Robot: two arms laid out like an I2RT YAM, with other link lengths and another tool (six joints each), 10 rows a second.
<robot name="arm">
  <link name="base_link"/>
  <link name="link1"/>
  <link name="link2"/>
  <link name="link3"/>
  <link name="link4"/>
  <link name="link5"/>
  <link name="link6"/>
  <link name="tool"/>
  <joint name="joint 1" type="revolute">
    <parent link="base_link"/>
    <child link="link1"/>
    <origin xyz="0 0 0.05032" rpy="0 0 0"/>
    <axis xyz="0 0 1"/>
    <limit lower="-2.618" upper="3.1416"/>
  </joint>
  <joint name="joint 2" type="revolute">
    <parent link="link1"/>
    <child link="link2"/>
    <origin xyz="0.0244 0.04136 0.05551" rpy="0 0 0"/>
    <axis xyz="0 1 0"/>
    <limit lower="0" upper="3.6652"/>
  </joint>
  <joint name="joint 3" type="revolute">
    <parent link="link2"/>
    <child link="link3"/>
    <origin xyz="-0.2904 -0.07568 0" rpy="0 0 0"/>
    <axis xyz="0 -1 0"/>
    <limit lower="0" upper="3.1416"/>
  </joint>
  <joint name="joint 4" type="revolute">
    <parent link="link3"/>
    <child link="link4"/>
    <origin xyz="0.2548 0.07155 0.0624" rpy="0 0 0"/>
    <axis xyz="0 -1 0"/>
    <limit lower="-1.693" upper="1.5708"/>
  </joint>
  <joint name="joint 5" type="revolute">
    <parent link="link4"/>
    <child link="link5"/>
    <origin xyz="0.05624 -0.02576 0.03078" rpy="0 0 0"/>
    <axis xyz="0 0 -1"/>
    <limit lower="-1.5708" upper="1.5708"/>
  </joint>
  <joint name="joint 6" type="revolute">
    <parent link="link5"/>
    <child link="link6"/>
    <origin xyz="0.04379 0 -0.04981" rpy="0 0 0"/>
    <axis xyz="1 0 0"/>
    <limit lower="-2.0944" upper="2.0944"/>
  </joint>
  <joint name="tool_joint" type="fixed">
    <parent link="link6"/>
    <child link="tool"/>
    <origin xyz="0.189 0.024 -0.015" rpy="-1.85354 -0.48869 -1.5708"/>
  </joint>
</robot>
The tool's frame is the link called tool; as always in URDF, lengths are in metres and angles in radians.
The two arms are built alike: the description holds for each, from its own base.
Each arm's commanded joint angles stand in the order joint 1, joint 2, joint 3, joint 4, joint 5, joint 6.
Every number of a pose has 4 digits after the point.
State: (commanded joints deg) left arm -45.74 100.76 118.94 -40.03 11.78 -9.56; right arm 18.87 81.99 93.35 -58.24 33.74 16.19
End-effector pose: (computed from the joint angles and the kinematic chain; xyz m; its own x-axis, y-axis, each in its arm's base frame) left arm 0.3763 -0.4081 0.3875 -0.5023 -0.5965 0.6260 -0.8217 0.1037 -0.5604; right arm 0.3932 0.0338 0.2931 0.0530 -0.8421 0.5367 -0.8671 -0.3053 -0.3935
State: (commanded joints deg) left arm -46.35 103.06 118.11 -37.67 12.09 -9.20; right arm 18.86 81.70 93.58 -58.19 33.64 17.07
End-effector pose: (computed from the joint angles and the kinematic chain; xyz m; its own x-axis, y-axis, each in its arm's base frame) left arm 0.3826 -0.4249 0.3695 -0.5094 -0.5944 0.6223 -0.8229 0.1248 -0.5544; right arm 0.3932 0.0342 0.2968 0.0384 -0.8507 0.5243 -0.8639 -0.2920 -0.4104
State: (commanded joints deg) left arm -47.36 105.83 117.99 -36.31 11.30 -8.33; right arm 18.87 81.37 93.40 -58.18 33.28 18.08
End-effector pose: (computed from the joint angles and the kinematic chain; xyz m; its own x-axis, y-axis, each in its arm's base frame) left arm 0.3886 -0.4412 0.3477 -0.5145 -0.6075 0.6052 -0.8226 0.1504 -0.5484; right arm 0.3922 0.0355 0.2974 0.0296 -0.8602 0.5092 -0.8627 -0.2792 -0.4217
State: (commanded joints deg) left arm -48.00 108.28 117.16 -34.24 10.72 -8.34; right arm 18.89 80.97 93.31 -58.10 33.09 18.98
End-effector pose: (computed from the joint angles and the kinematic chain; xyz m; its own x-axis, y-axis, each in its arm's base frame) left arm 0.3954 -0.4550 0.3250 -0.5089 -0.6176 0.5996 -0.8284 0.1620 -0.5362; right arm 0.3914 0.0361 0.2995 0.0182 -0.8683 0.4957 -0.8599 -0.2666 -0.4353
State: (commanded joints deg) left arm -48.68 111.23 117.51 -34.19 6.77 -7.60; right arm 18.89 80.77 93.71 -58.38 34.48 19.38
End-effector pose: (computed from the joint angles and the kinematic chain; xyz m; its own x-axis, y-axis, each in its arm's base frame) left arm 0.4103 -0.4581 0.2979 -0.4824 -0.6741 0.5593 -0.8336 0.1573 -0.5295; right arm 0.3904 0.0305 0.3047 -0.0067 -0.8637 0.5040 -0.8596 -0.2526 -0.4443
